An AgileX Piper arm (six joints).
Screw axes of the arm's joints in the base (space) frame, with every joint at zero. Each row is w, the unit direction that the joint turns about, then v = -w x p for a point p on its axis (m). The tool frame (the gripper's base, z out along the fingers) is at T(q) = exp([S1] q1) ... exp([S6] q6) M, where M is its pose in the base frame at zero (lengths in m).
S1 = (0, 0, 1, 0.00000, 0.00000, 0.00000)
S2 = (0, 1, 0, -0.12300, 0.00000, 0.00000)
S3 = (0, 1, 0, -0.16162, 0.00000, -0.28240)
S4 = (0.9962, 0, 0.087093, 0.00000, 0.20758, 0.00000)
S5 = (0, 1, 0, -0.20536, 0.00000, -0.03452)
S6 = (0.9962, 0, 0.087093, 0.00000, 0.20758, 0.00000)
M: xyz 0.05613 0.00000 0.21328 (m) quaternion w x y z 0.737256 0 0.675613 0
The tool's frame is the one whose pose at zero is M.
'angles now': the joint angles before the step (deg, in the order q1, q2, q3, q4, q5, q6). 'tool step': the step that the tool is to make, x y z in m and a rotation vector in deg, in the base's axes. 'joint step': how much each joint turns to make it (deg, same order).
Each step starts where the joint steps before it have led.
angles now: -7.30 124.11 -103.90 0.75 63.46 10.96
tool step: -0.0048 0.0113 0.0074 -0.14 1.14 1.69
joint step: 1.39 -1.31 0.51 -0.24 1.91 -0.22
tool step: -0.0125 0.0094 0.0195 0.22 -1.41 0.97
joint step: 0.99 -4.21 2.82 0.38 0.01 -0.07
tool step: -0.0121 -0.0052 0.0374 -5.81 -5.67 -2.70
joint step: 0.43 -5.52 1.07 -6.61 -1.51 4.58
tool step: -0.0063 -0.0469 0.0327 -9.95 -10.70 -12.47
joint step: -4.01 -3.35 -0.03 -13.81 -6.13 12.65
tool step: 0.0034 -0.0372 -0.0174 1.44 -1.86 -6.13
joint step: -4.96 2.60 0.03 0.34 -3.63 2.77
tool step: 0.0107 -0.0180 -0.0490 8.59 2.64 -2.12
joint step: -3.34 6.03 0.10 8.88 -1.95 -2.75
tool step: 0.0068 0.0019 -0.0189 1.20 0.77 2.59
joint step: 0.11 2.28 0.30 2.14 -1.90 -3.03
